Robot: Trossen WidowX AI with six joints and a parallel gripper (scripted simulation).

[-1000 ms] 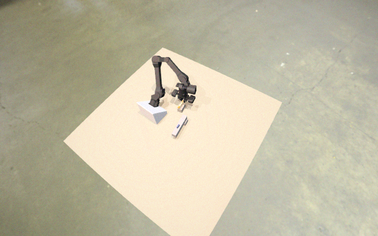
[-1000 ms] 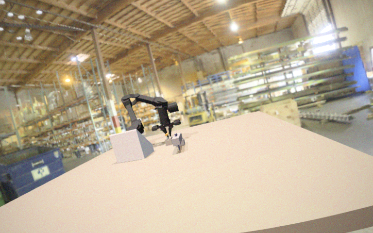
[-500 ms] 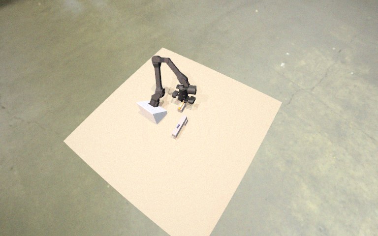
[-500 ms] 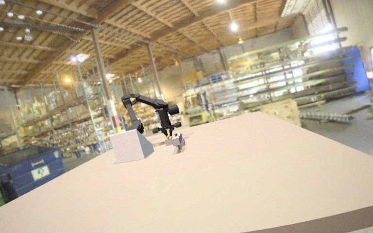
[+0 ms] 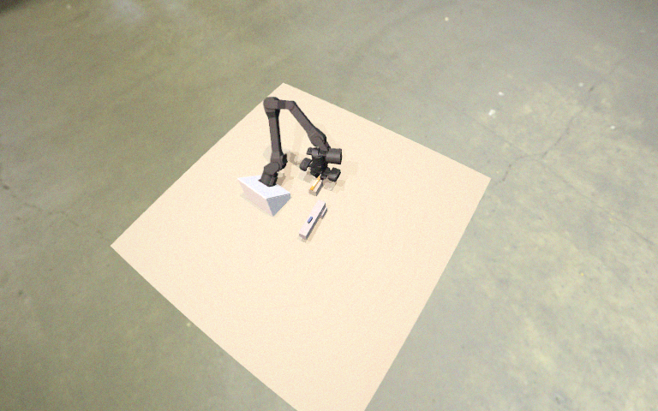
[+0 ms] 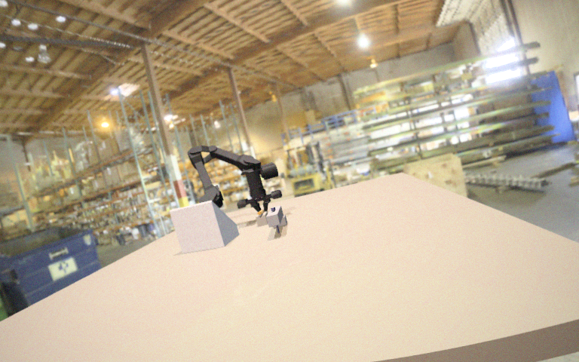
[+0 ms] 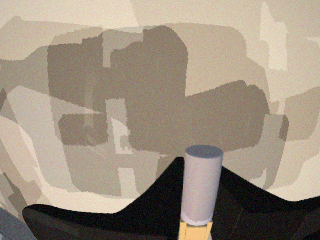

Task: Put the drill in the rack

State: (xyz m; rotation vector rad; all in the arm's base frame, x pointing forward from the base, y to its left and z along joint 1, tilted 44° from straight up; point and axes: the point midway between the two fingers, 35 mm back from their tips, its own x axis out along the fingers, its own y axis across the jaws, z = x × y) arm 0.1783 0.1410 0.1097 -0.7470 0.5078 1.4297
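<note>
Now: gripper tip 40 mm to the left of the drill and 40 mm below it. Also, from my gripper tip: rack (50 mm to the right, 10 mm above); blue key (100 mm ahead, 240 mm to the right, 40 mm above); housing block (100 mm ahead, 210 mm to the right, 40 mm above).
</note>
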